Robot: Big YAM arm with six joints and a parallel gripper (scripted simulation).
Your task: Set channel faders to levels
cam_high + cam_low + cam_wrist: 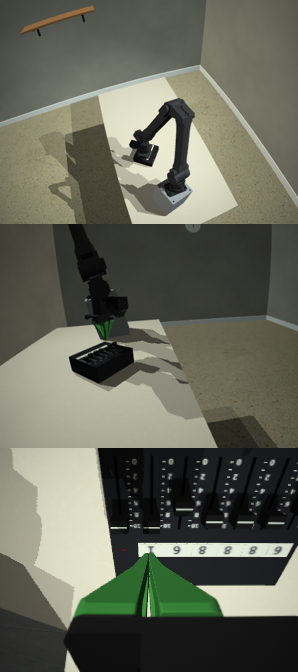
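My hand is 3 cm to the right of the master fader cap and 2 cm above it. From my hand the other things lie so: channel 2 fader (8 cm ahead, 4 cm to the right, 2 cm below); channel 1 fader cap (10 cm ahead, 5 cm to the right, 2 cm below).
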